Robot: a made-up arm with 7 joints. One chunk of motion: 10 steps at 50 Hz.
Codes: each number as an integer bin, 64 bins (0 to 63) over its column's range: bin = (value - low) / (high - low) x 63, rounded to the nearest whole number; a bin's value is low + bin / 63 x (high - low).
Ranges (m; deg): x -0.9..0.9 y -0.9..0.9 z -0.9..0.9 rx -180..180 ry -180..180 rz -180..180
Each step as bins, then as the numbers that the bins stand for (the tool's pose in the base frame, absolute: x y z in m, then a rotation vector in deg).
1 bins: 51 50 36 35 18 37
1 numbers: 0.5571 0.5286 0.1286 20.00 -77.14 31.43
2 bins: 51 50 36 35 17 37
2 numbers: 0.5571 0.5286 0.1286 20.00 -82.86 31.43
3 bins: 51 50 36 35 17 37
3 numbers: 0.5571 0.5286 0.1286 20.00 -82.86 31.43
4 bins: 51 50 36 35 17 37
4 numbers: 0.5571 0.5286 0.1286 20.00 -82.86 31.43
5 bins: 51 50 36 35 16 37
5 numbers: 0.5571 0.5286 0.1286 20.00 -88.57 31.43
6 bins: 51 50 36 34 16 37
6 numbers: 0.5571 0.5286 0.1286 14.29 -88.57 31.43
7 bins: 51 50 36 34 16 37
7 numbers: 0.5571 0.5286 0.1286 14.29 -88.57 31.43
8 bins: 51 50 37 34 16 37
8 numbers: 0.5571 0.5286 0.1571 14.29 -88.57 31.43
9 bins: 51 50 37 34 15 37
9 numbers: 0.5571 0.5286 0.1571 14.29 -94.29 31.43
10 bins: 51 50 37 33 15 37
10 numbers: 0.5571 0.5286 0.1571 8.57 -94.29 31.43
